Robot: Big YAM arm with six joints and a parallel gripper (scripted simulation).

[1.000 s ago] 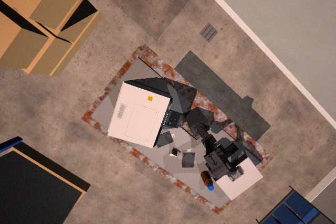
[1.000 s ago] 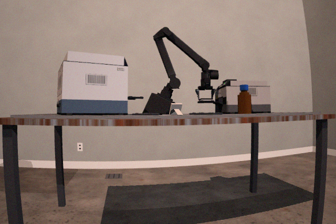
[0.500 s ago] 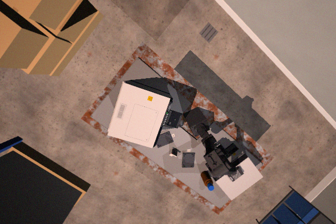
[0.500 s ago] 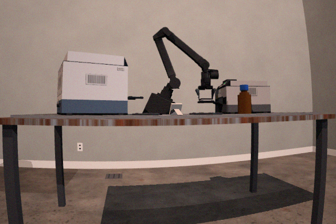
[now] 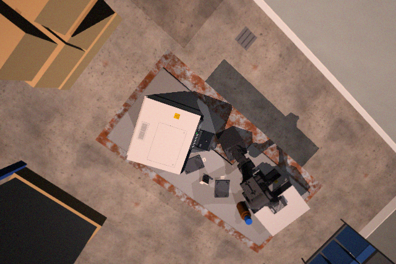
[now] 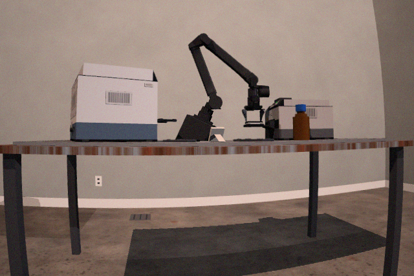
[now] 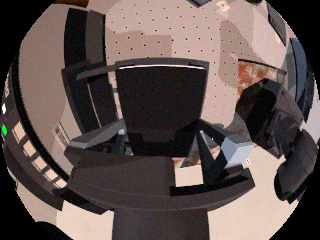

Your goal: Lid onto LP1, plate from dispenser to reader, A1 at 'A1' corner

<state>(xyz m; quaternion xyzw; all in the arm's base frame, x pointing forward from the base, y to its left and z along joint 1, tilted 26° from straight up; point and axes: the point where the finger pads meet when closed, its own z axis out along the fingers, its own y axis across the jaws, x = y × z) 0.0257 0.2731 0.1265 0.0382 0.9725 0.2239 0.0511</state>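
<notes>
Now: the white well plate 1 cm below my hand. Round my hand: brown capped bottle 27 cm ahead, 19 cm to the left; then plate lid 1 cm below.
</notes>
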